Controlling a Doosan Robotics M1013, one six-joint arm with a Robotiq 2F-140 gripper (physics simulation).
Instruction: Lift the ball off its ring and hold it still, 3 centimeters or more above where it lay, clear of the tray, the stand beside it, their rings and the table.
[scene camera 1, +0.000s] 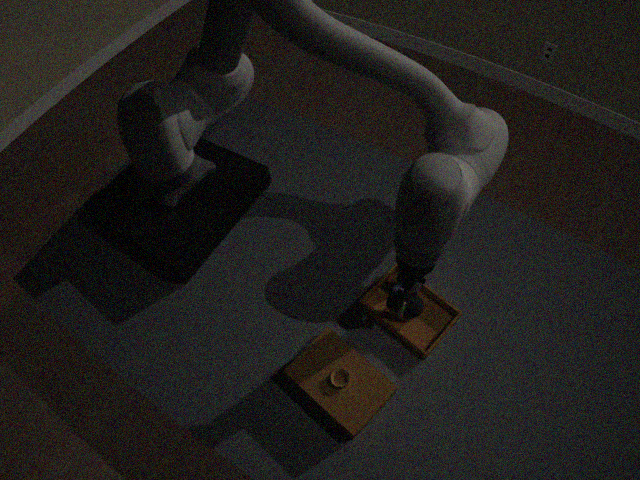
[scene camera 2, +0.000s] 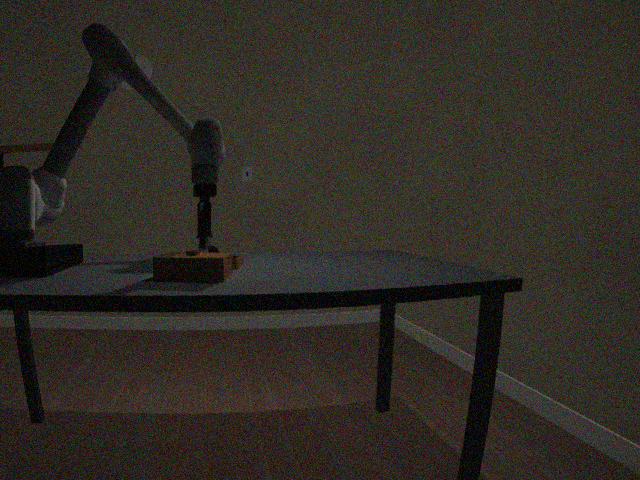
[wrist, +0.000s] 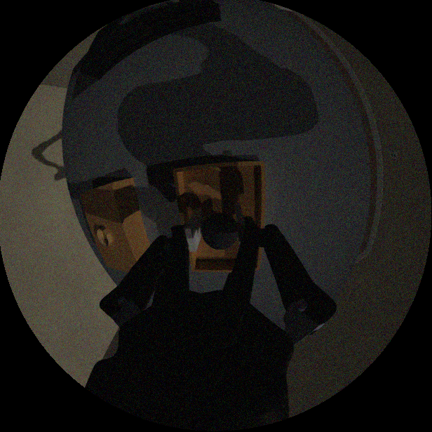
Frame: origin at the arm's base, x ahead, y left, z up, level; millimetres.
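Where they show: gripper, fingertip midpoint: (scene camera 1: 403, 304); arm's base, origin of the base link: (scene camera 1: 171, 175) (scene camera 2: 14, 247).
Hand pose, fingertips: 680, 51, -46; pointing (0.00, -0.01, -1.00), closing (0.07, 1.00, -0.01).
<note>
Things, the pixels of their top centre, and the offset from my fingertips, as dx, dy, dz. "pt": a spot on its surface instead. Level surfaces: height alone.
- dark ball, middle of its top: (scene camera 1: 412, 300) (scene camera 2: 210, 245) +19, -1, +44
- orange-brown tray, middle of its top: (scene camera 1: 411, 306) (scene camera 2: 210, 257) +19, +2, +6
- small pale ring, surface spot: (scene camera 1: 331, 382) (scene camera 2: 189, 251) pt -19, -243, +48
- grey table, its level: dz -22
The dark ball (scene camera 1: 412, 308) (scene camera 2: 212, 249) (wrist: 220, 232) is low in the orange-brown tray (scene camera 1: 442, 334) (scene camera 2: 238, 261) (wrist: 263, 200). My gripper (scene camera 1: 404, 302) (scene camera 2: 203, 246) (wrist: 218, 214) points down into the tray, its fingers partly closed with one on each side of the ball. It is shut on the ball, as the wrist view shows. The ring under the ball is hidden, and no gap shows between the ball and the tray. The orange-brown stand (scene camera 1: 361, 403) (scene camera 2: 191, 268) (wrist: 117, 250) is beside the tray, with a small pale ring (scene camera 1: 331, 382) (scene camera 2: 192, 253) on top.
The tray's walls surround the ball and my fingertips. The stand is separated from the tray by a narrow gap. The grey table (scene camera 1: 516, 361) (scene camera 2: 336, 273) (wrist: 300, 185) carries both. The arm's dark base plate (scene camera 1: 170, 237) (scene camera 2: 62, 258) is farther away. The light is dim.
</note>
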